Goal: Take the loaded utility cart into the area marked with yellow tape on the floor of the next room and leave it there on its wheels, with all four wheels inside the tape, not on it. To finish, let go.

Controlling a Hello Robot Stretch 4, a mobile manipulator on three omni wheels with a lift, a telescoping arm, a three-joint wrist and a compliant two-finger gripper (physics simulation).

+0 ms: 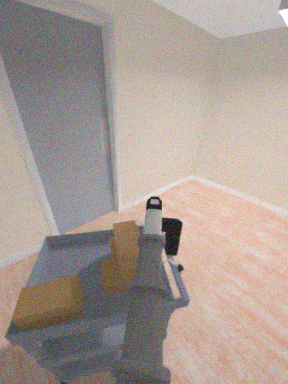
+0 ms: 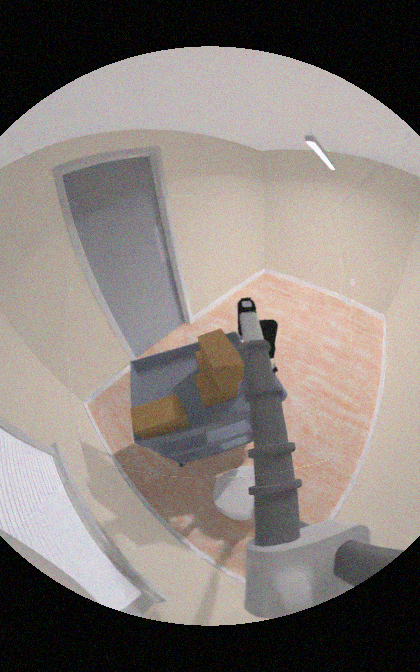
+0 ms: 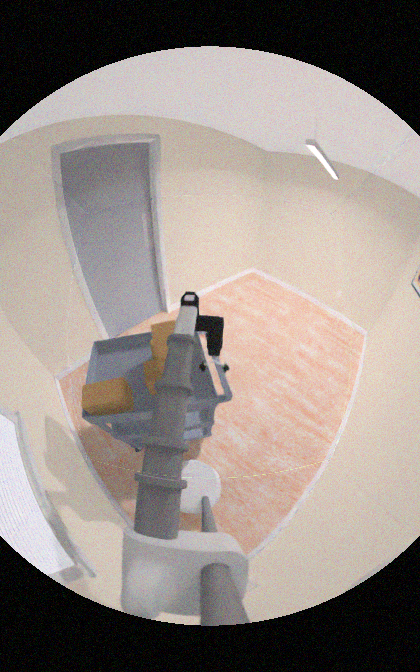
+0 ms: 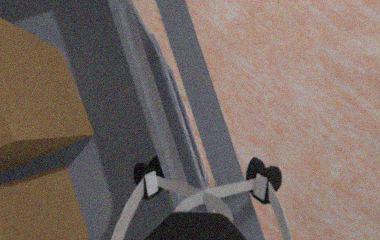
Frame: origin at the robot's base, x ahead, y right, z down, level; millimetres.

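Seen in the pictures: gripper, fingertip midpoint: (image 1: pixel 168 269) (image 4: pixel 205 170).
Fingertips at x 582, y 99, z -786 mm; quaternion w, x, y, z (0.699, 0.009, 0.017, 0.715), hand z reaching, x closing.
Offsets run from my fingertips to a thing's top centre. Level surfaces: height alone.
The grey-blue utility cart (image 1: pixel 65 260) (image 2: pixel 155 382) (image 3: pixel 112 365) (image 4: pixel 92 75) stands upright ahead of me, left of the arm. One brown box @(dz -98, dx -227, dy -465 mm) (image 1: pixel 50 302) (image 2: pixel 157 415) (image 3: pixel 107 396) lies at its near left corner. More brown boxes (image 1: pixel 125 250) (image 2: pixel 220 360) (image 3: pixel 161 345) (image 4: pixel 40 90) are stacked nearer the arm. My gripper (image 3: pixel 214 368) (image 4: pixel 205 170) is at the cart's right side, shut on the handle bar @(dz -49, dx +61, dy +1 mm) (image 1: pixel 182 287) (image 3: pixel 226 384) (image 4: pixel 190 70), its fingers astride the bar. The arm hides part of the cart. The marked area does not show clearly.
A white-framed doorway with a grey inside (image 1: pixel 70 125) (image 2: pixel 120 240) (image 3: pixel 110 225) is beyond the cart, left of the arm. Beige walls with white skirting border the reddish wooden floor @(dz +815 mm) (image 1: pixel 240 270) (image 2: pixel 325 390) (image 3: pixel 285 380). A white ribbed surface (image 2: pixel 40 510) shows at the lower left.
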